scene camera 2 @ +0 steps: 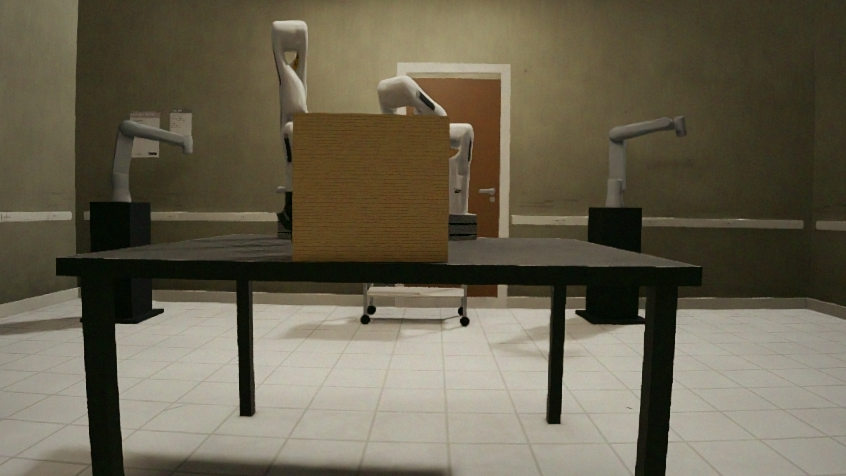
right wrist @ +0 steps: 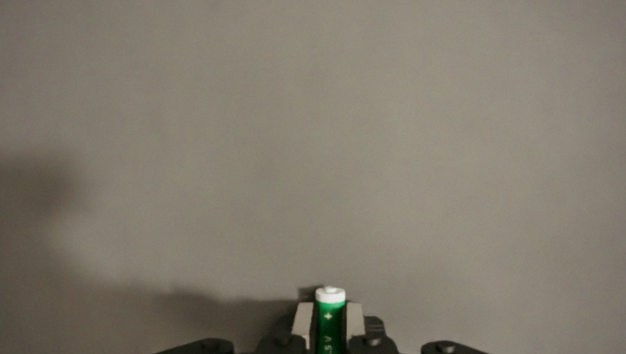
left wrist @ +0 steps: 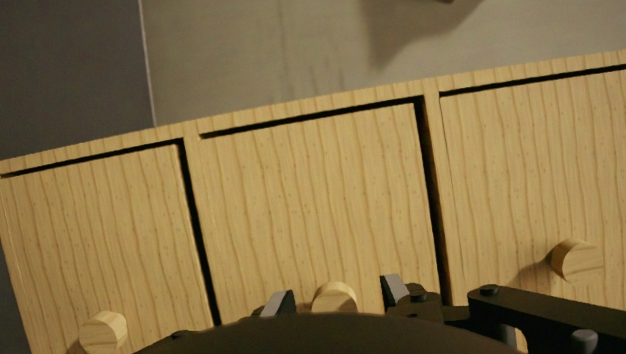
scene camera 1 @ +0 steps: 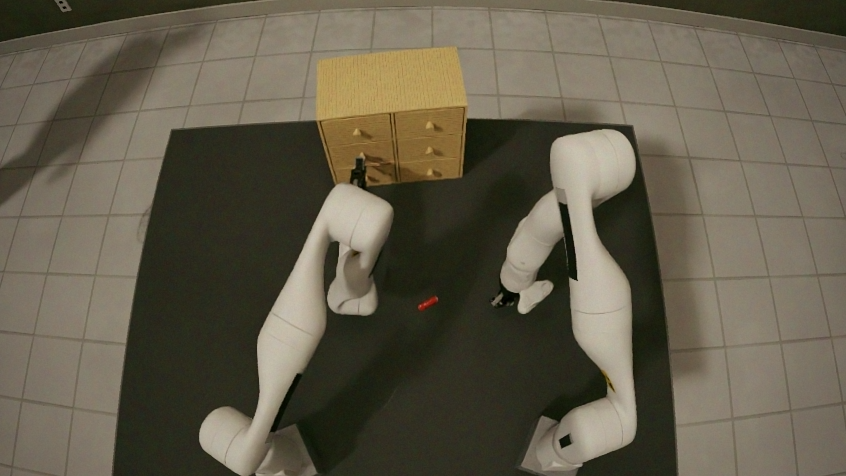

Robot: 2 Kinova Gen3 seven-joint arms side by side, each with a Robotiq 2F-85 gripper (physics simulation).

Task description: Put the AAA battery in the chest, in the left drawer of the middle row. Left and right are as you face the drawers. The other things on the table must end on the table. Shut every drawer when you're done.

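Frame: origin at the left arm's base, x ahead, y left, z up, level; centimetres.
Where they show: left gripper, fingertip midpoint: (left wrist: 340,308) (scene camera 1: 360,162); right gripper, fingertip midpoint: (right wrist: 330,328) (scene camera 1: 508,300); left arm's base at its link origin: (scene camera 2: 455,213) (scene camera 1: 281,458); right arm's base at its link origin: (scene camera 1: 557,449).
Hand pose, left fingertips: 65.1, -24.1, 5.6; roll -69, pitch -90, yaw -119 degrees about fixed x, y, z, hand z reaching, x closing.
Things, the pixels of their centre, and the offset from my left fingertips, as dx, dy, dz. "pt": a spot on its surface instead. Level surfaces: height alone.
- wooden chest at the middle of its body: (scene camera 2: 371,189) (scene camera 1: 392,120) +11.0, -8.6, +0.0
- middle row at a spot on its surface: (left wrist: 315,200) pt +2.3, +3.8, -0.4
- round knob at a spot on its surface: (left wrist: 334,298) pt +0.4, +0.2, -0.2
- green AAA battery at the middle of its body: (right wrist: 330,348) -32.4, -29.9, -14.9
- small red cylinder at the middle of its body: (scene camera 1: 428,303) -31.1, -11.4, -14.7
- dark table at its surface level: dz -15.4
- lower-row knob at a spot on its surface: (left wrist: 102,331) pt +0.4, +0.1, -10.0
- upper-row knob at a spot on its surface: (left wrist: 577,261) pt +0.4, +0.0, +9.6
The wooden chest (scene camera 1: 390,82) (scene camera 2: 370,186) stands at the table's back; its drawers look shut. The left drawer of the middle row (scene camera 1: 381,151) (left wrist: 315,200) has a round knob (left wrist: 334,298). My left gripper (scene camera 1: 359,162) (left wrist: 340,308) is partly open, its fingers on either side of that knob, with a gap visible on each side in the left wrist view. My right gripper (scene camera 1: 496,300) (right wrist: 330,328) is shut on the green AAA battery (right wrist: 330,312), its white plus end pointing out past the fingertips, close over the table. The battery cannot be made out in scene camera 1.
A small red cylinder (scene camera 1: 427,303) lies on the dark table (scene camera 1: 195,236), between the two arms. The lower-row knob (left wrist: 102,331) and the upper-row knob (left wrist: 577,261) flank the left gripper. The left forearm (scene camera 1: 354,219) stands close before the chest.
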